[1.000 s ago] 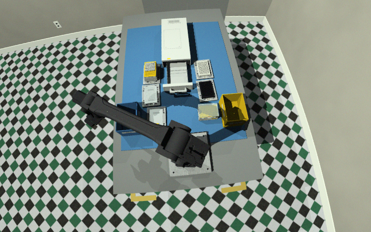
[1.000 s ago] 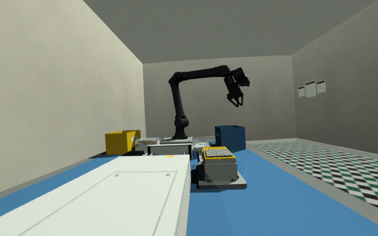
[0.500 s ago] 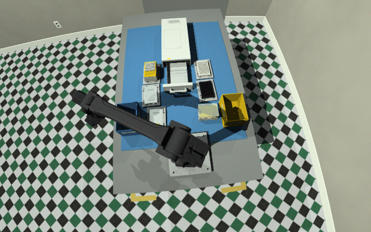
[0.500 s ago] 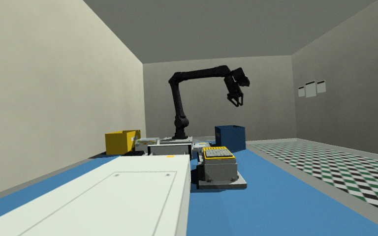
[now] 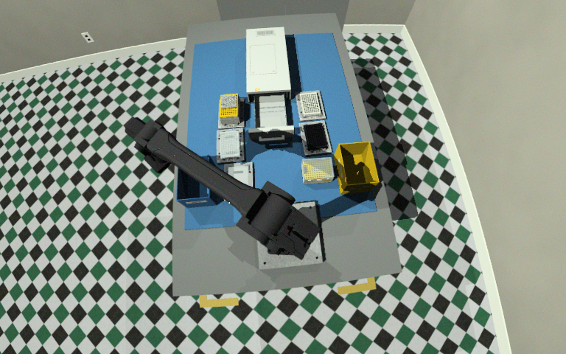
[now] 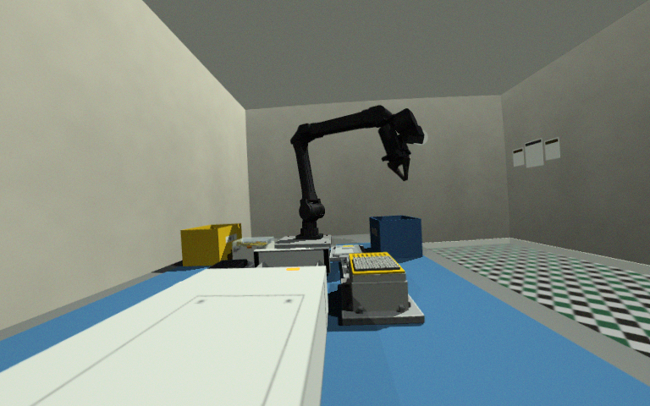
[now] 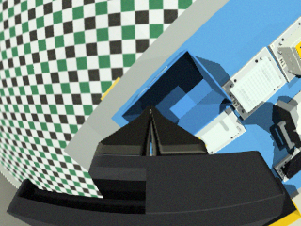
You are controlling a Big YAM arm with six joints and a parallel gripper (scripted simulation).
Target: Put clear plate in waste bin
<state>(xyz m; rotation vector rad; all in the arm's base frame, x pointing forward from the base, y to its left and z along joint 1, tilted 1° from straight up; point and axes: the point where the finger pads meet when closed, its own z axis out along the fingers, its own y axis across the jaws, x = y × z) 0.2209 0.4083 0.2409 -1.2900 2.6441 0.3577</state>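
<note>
Now: the clear plate 24 cm below my hand, 20 cm ahead of it and 15 cm to the right of it. From my hand the other things lie so: lidded plate 24 cm below, 21 cm to the right, 3 cm ahead; blue bin 22 cm below, 5 cm to the right; grey nest 25 cm below, 20 cm ahead, 15 cm to the right.
</note>
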